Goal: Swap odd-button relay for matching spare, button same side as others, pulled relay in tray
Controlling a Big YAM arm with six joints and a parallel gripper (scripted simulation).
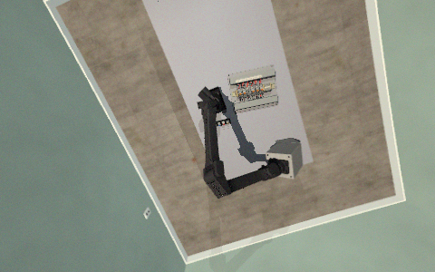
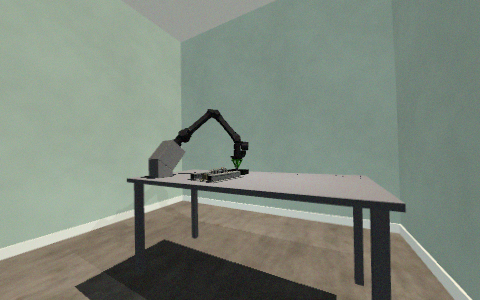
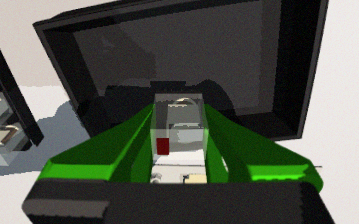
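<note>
The black tray is 5 cm below my hand. Round my hand: dark stand (16 cm behind, 3 cm to the right, 5 cm below).
</note>
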